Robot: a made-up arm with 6 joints. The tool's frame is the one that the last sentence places.
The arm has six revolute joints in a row. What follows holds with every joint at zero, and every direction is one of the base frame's. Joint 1 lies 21 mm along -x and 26 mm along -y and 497 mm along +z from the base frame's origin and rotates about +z. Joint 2 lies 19 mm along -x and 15 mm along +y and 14 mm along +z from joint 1 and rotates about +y. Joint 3 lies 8 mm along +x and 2 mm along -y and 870 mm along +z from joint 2 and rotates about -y. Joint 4 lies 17 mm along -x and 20 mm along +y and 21 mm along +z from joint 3 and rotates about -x. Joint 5 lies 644 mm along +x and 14 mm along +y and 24 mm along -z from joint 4 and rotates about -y. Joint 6 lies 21 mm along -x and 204 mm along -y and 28 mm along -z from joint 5 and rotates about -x. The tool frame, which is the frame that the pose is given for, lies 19 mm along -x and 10 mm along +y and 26 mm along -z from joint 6; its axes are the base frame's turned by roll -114.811, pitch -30.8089 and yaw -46.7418 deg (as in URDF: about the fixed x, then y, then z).
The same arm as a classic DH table. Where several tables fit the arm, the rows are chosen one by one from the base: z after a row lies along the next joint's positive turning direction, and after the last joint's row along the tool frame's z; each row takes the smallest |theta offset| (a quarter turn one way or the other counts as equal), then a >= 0, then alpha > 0; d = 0 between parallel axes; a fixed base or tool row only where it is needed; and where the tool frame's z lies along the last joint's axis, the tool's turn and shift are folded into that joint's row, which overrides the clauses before.
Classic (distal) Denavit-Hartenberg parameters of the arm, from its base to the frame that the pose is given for. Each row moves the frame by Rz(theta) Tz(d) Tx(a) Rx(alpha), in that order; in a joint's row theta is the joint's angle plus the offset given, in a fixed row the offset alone. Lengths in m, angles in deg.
base (fixed): a -0.0334, alpha 0.00, d 0.0000, theta0 51.07
joint 1: a -0.0190, alpha -90.00, d 0.5110, theta0 -51.07
joint 2: a 0.8700, alpha 180.00, d 0.0000, theta0 -89.47
joint 3: a 0.0210, alpha -90.00, d -0.0330, theta0 0.53
joint 4: a -0.0240, alpha 90.00, d -0.6270, theta0 0.00
joint 5: a -0.0280, alpha -90.00, d 0.1900, theta0 0.00
joint 6: a -0.0144, alpha -143.93, d 0.0727, theta0 37.75
tool (fixed): a 0.0000, alpha 0.00, d 0.0405, theta0 88.74

